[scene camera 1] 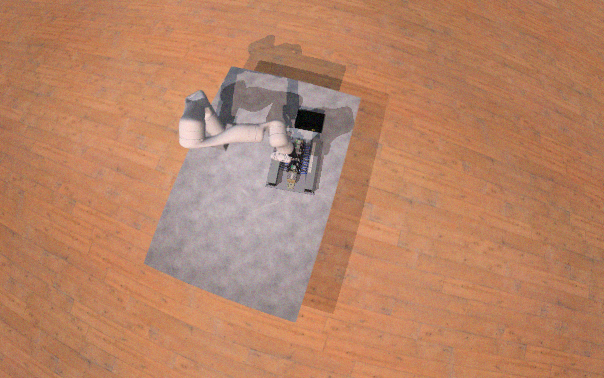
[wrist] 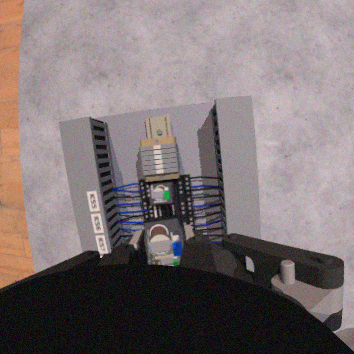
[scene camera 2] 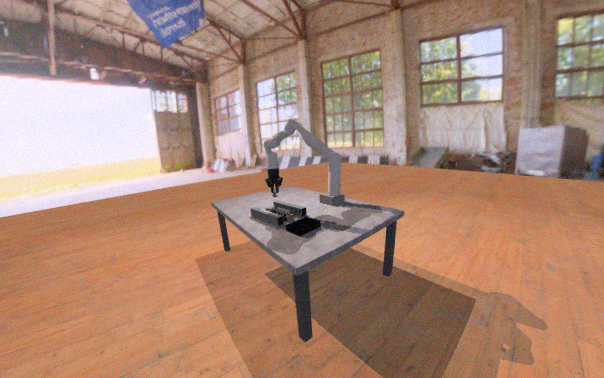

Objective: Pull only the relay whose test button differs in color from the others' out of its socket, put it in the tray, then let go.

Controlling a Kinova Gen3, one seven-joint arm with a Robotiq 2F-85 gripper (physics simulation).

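Frame: origin at the arm's base, x right, y ahead, z up, level; metres.
Seen in the pictures: gripper, fingertip midpoint: (scene camera 1: 290,157) (wrist: 164,239) (scene camera 2: 275,193); arm's base, link origin: (scene camera 1: 217,130) (scene camera 2: 333,194).
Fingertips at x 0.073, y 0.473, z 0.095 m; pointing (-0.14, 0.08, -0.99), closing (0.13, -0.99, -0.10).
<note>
Offsets run from my fingertips to a thing's top centre. "pt": to the spot under its first point. Level surfaces: height alone.
My gripper (wrist: 164,239) (scene camera 2: 274,190) is shut on the relay with the blue test button {dy +0.001, dx +0.000, dz +0.019 m} (wrist: 161,245) (scene camera 2: 274,194), a clear-cased block. The relay is out of its socket and held upright above the panel. In the wrist view, a relay with a green button {dy +0.016, dx +0.015, dz -0.086 m} (wrist: 161,194) sits in its socket beside the grey terminal blocks. An open socket (wrist: 164,212) shows just below it. A green button {dy -0.003, dx -0.073, dz -0.086 m} (wrist: 175,262) of another relay partly shows past the held one; the rest of that row is hidden. The black tray {pt dy +0.007, dx -0.318, dz -0.152 m} (scene camera 1: 309,120) (scene camera 2: 303,226) stands beside the panel's end and looks empty.
Two raised grey wire ducts {dy +0.107, dx -0.041, dz -0.093 m} (wrist: 77,170) {dy -0.086, dx -0.017, dz -0.093 m} (wrist: 237,165) flank the socket row, with blue and black wires between. Terminal blocks {dy +0.021, dx +0.054, dz -0.109 m} (wrist: 158,159) stand on the rail. The arm's base (scene camera 2: 332,200) stands on the grey table {dz -0.156 m} (scene camera 1: 240,230) (scene camera 2: 350,220).
</note>
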